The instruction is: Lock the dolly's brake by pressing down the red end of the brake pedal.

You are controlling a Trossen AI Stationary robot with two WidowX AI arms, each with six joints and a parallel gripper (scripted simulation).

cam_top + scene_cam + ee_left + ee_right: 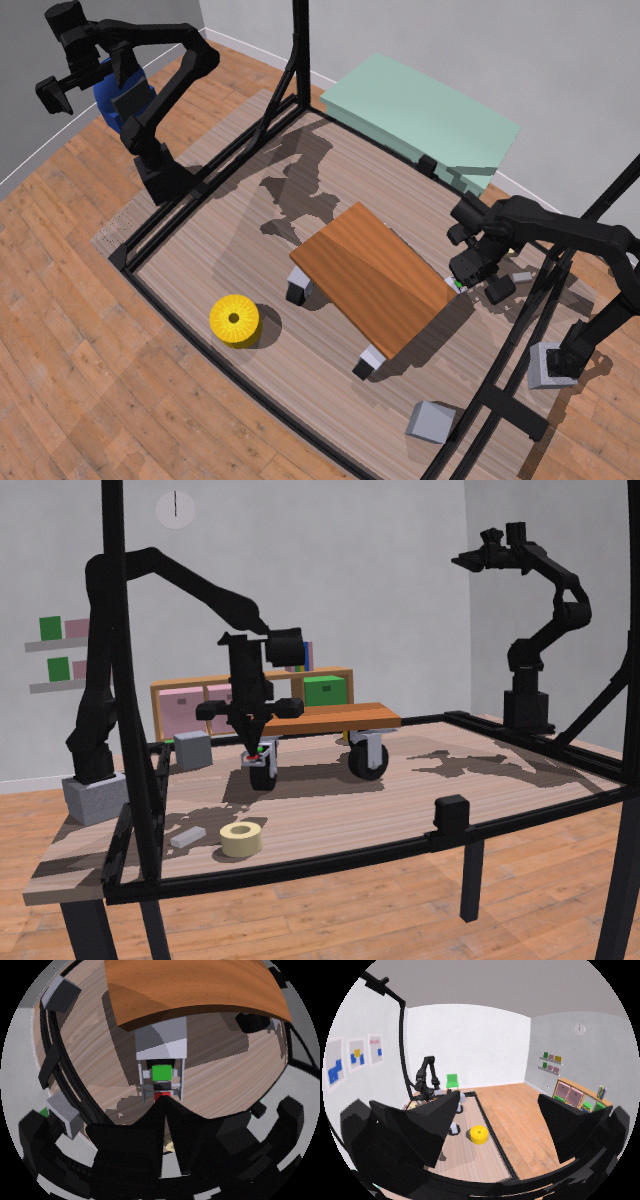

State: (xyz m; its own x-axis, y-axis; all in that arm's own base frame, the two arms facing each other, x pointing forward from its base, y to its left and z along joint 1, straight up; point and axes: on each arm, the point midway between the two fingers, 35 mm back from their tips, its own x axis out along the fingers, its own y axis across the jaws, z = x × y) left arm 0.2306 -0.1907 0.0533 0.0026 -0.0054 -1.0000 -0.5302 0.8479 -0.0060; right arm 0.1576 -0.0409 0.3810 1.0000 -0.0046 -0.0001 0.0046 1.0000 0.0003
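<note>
My left gripper is now 1 cm short of the brake pedal, 1 cm to the left of it and 4 cm above it. Round my left hand: beige tape ring: 18 cm behind, 8 cm to the left, 11 cm below; then grey cube: 32 cm ahead, 6 cm to the left, 8 cm below; then small white block: 11 cm behind, 15 cm to the left, 11 cm below.
</note>
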